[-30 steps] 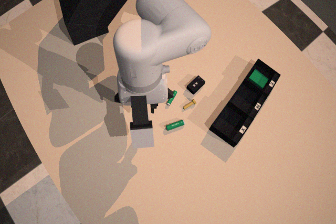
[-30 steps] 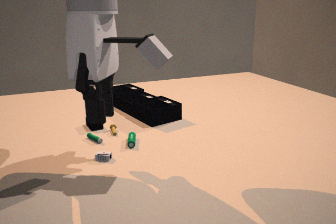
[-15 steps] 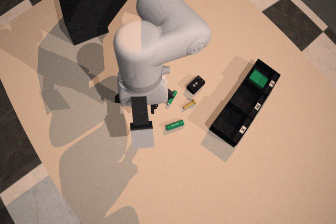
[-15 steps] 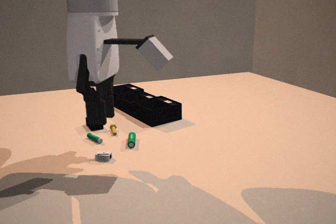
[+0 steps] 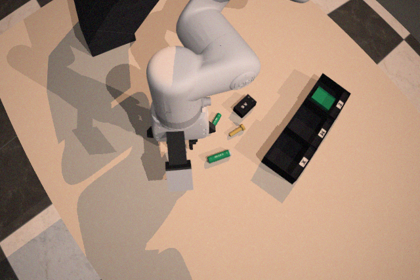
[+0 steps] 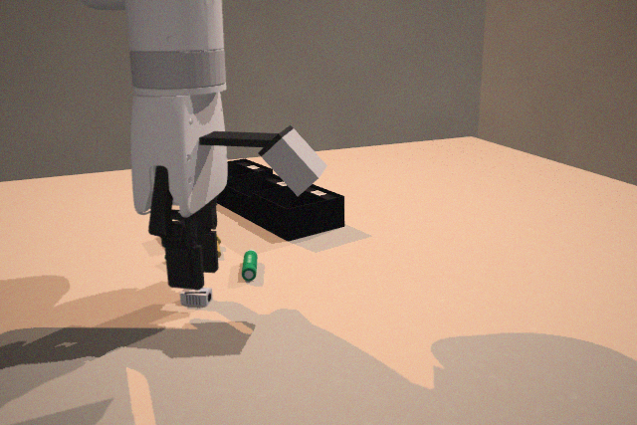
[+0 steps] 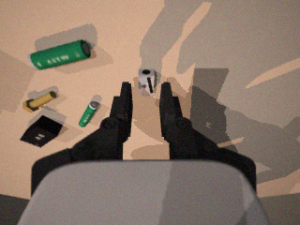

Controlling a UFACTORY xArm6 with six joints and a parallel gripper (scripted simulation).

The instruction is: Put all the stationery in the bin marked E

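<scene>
The pencil sharpener lies 30 mm below my hand. Round my hand: thin green battery (90 mm to the left, 40 mm below); thicker green battery (70 mm ahead, 40 mm to the left, 40 mm below); yellow bolt (50 mm ahead, 120 mm to the left, 40 mm below).
</scene>
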